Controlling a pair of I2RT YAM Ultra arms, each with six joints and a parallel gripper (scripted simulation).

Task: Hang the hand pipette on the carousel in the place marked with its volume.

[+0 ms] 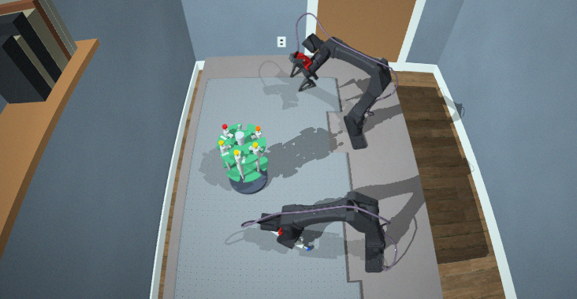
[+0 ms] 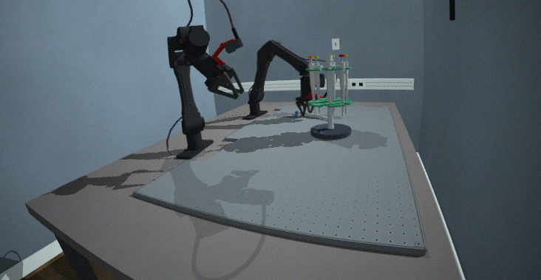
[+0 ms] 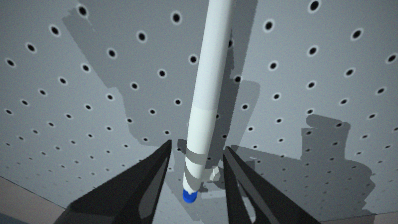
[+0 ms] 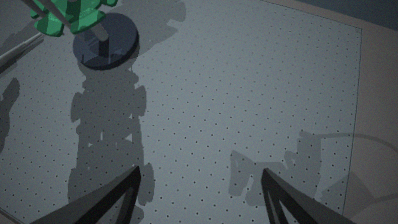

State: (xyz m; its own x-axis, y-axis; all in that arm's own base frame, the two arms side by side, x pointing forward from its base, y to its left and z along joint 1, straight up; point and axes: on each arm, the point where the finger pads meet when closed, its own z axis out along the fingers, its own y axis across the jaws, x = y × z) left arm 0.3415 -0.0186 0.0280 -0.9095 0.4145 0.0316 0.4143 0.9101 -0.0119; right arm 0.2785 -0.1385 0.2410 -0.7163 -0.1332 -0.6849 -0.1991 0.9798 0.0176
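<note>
Right now my left hand is 20 mm short of the white hand pipette, 30 mm to the left of it and 10 mm above it.
</note>
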